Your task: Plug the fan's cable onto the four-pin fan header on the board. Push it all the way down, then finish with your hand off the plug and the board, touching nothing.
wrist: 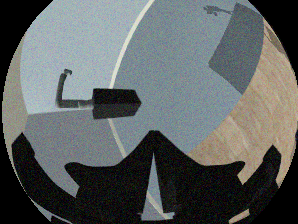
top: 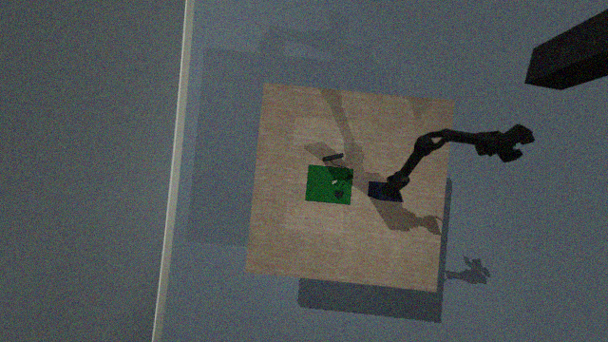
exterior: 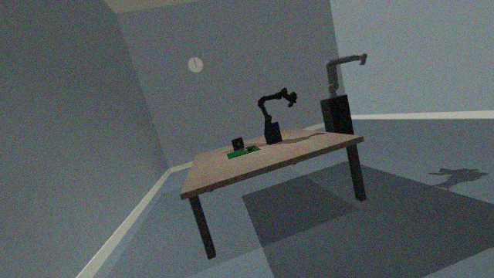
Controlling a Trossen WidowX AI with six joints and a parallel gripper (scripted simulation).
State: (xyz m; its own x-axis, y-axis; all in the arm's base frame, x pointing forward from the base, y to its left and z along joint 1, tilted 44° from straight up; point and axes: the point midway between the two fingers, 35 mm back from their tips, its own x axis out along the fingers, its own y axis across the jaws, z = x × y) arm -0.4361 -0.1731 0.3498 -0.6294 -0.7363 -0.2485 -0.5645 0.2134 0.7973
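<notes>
Now: the dark plug 700 mm ahead of my gripper tip, 470 mm to the left of it and 310 mm below it. Also, from my gripper tip: green board (770 mm ahead, 420 mm to the left, 330 mm below); dark fan (790 mm ahead, 260 mm below, 250 mm to the left); white fan header (740 mm ahead, 390 mm to the left, 320 mm below).
</notes>
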